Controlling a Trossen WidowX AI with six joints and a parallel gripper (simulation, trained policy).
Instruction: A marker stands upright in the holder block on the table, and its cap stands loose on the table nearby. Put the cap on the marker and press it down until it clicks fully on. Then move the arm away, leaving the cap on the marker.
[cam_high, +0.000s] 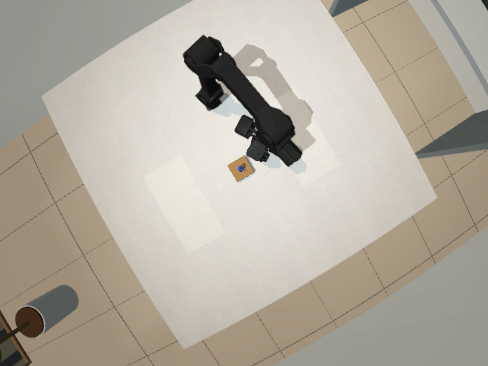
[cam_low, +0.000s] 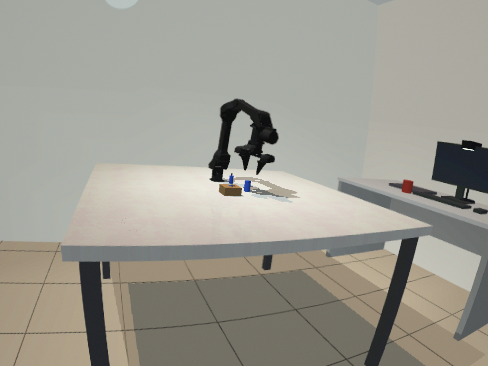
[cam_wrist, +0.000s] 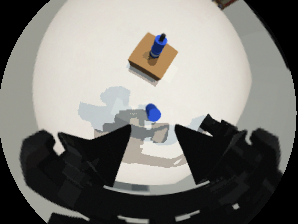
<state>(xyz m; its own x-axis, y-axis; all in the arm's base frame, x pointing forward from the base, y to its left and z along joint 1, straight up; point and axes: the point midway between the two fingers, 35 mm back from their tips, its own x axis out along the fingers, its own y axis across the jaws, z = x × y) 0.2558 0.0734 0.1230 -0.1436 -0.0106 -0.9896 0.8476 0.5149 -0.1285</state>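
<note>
Right now the blue cap is 60 mm below my gripper tip, 10 mm to the right of it and 10 mm behind it. Also, from my gripper tip: brown holder block 110 mm to the right, 70 mm below, 50 mm ahead.
</note>
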